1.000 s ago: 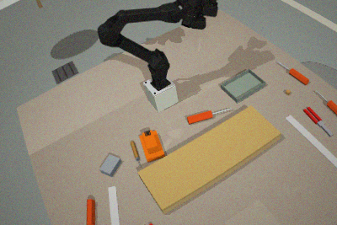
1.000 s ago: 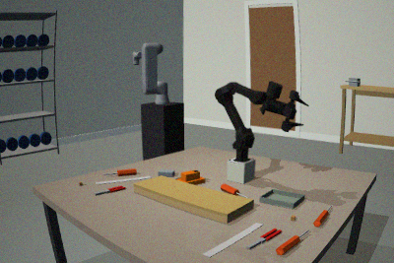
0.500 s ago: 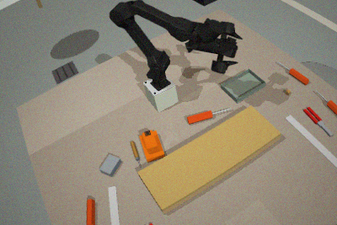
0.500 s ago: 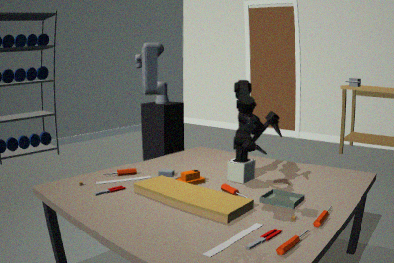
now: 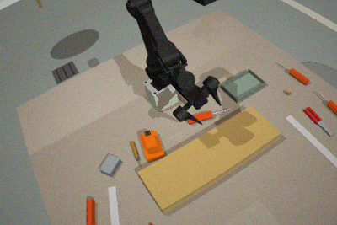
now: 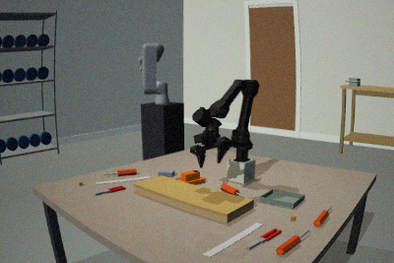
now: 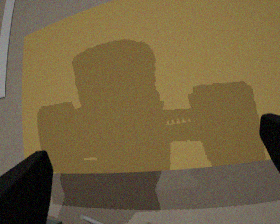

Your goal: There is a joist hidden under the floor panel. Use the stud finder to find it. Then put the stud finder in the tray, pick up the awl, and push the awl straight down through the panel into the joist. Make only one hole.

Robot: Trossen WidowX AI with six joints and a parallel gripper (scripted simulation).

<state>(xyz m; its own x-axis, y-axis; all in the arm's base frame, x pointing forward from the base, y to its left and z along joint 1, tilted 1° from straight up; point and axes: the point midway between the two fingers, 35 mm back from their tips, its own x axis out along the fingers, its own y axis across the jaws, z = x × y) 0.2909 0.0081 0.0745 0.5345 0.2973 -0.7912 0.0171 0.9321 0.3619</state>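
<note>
Now: gripper tip 19 cm to the left of the orange stud finder, 15 cm past it and 11 cm above it. Round my gripper tip: grey-green tray 29 cm to the left, 14 cm below, 13 cm behind; grey block 37 cm to the right, 16 cm behind, 14 cm below; awl 27 cm to the right, 15 cm below, 13 cm behind.
</note>
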